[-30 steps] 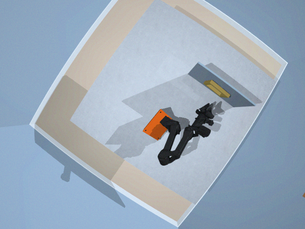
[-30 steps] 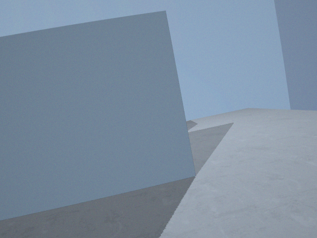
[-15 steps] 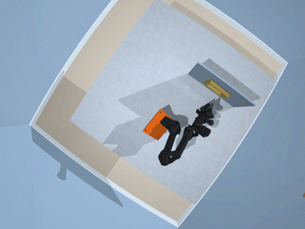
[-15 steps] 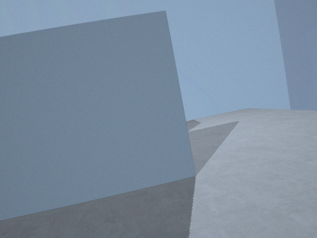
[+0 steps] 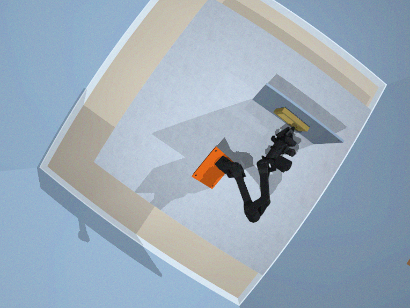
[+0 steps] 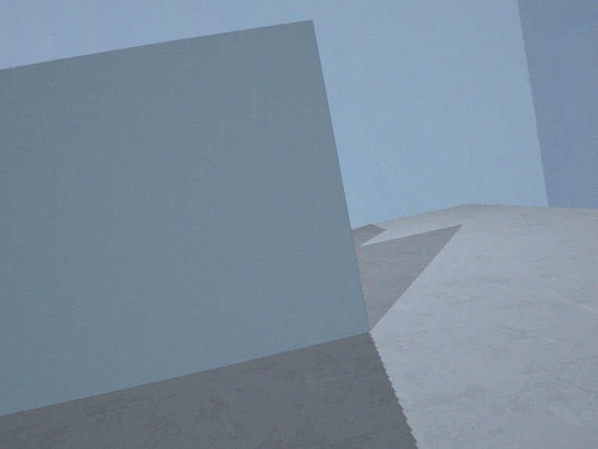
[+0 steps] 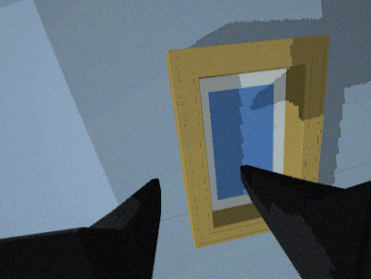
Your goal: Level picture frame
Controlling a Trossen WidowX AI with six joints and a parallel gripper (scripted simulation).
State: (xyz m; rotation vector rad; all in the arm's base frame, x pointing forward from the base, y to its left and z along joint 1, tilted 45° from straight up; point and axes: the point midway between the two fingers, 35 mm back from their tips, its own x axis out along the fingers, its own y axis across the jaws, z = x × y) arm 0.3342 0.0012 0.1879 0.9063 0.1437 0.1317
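Right now my gripper tip is 5 cm short of the picture frame, 5 cm above it and 2 cm to the right of it. Also, from my gripper tip: grey wall panel 7 cm below, 6 cm ahead, 1 cm to the left.
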